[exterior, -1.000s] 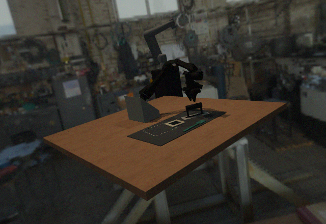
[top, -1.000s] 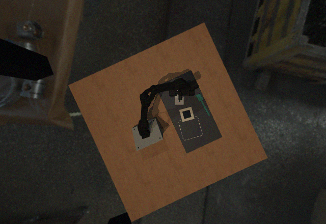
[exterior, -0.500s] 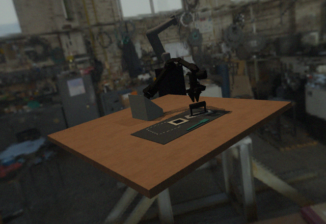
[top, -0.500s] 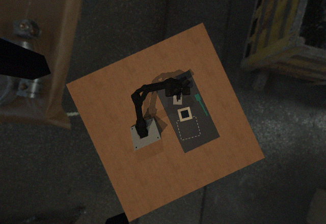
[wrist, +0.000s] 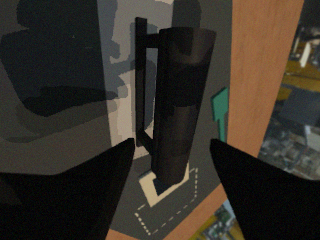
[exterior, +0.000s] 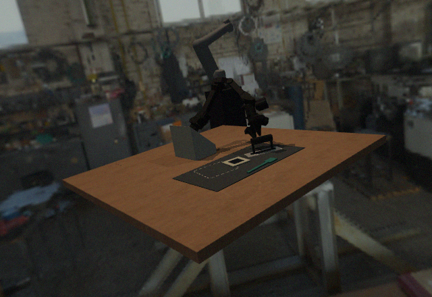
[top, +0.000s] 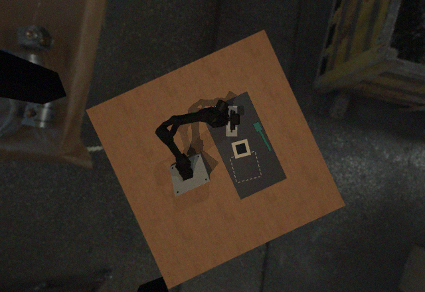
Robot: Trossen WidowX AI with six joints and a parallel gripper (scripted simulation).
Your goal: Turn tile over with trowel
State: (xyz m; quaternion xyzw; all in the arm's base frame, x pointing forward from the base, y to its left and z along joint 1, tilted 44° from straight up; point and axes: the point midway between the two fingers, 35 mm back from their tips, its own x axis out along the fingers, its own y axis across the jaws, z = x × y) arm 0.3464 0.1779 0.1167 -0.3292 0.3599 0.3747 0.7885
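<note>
Right now my gripper tip is 1 cm short of the trowel, 1 cm to the left of it and 4 cm above it. Round my gripper tip: green flat tool: 17 cm ahead, 13 cm to the right, 8 cm below; tile: 1 cm ahead, 18 cm to the right, 8 cm below.
</note>
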